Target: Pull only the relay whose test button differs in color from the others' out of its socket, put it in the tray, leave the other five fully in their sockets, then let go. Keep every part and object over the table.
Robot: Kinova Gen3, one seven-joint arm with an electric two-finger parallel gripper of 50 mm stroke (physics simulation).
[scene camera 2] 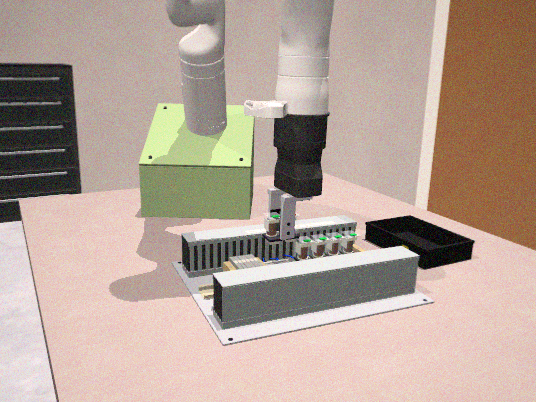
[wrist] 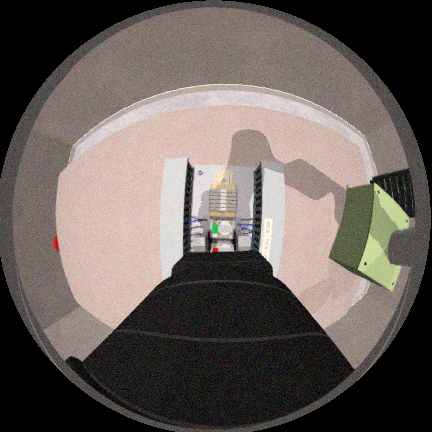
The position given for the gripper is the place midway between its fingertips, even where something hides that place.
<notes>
In view: the gripper (scene camera 2: 280,234) and a white mounting plate (scene camera 2: 254,331).
The gripper is seen too in the wrist view (wrist: 221,236). The white mounting plate also shows in the wrist view (wrist: 242,176).
</notes>
